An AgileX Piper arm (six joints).
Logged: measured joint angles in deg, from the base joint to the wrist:
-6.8 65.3 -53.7 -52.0 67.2 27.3
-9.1 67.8 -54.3 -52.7 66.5 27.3
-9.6 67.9 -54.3 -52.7 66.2 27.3
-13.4 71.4 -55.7 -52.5 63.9 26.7
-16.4 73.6 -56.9 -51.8 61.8 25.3
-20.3 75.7 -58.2 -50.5 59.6 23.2
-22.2 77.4 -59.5 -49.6 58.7 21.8
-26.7 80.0 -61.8 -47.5 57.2 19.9
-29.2 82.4 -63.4 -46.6 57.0 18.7
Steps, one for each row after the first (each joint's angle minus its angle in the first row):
-2.3 2.5 -0.6 -0.7 -0.7 0.0
-2.8 2.6 -0.6 -0.7 -1.0 0.0
-6.6 6.1 -2.0 -0.5 -3.3 -0.6
-9.6 8.3 -3.2 0.2 -5.4 -2.0
-13.5 10.4 -4.5 1.5 -7.6 -4.1
-15.4 12.1 -5.8 2.4 -8.5 -5.5
-19.9 14.7 -8.1 4.5 -10.0 -7.4
-22.4 17.1 -9.7 5.4 -10.2 -8.6

